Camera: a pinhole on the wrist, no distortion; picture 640 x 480 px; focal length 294.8 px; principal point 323.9 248.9 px. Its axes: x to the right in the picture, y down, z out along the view. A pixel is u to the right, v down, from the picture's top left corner.
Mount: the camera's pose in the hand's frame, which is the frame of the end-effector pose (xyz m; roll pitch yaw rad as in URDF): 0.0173 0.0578 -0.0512 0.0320 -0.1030 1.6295
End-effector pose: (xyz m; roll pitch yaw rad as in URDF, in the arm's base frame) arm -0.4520 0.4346 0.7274 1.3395 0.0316 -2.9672
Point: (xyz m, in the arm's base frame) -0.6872 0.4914 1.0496
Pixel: outside the picture
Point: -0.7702 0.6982 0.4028
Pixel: outside the picture
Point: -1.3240 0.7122 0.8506
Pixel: outside the picture
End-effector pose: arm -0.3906 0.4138 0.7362 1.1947 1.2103 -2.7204
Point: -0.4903 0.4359 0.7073
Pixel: 308.9 176.3
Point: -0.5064 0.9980 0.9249
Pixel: 199.0 388.0
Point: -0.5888 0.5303 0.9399
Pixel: 423.3 421.7
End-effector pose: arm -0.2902 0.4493 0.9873 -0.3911 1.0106 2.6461
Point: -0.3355 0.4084 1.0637
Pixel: 302.1 428.5
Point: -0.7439 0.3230 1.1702
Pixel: 409.9 250.6
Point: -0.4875 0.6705 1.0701
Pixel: 95.2 213.4
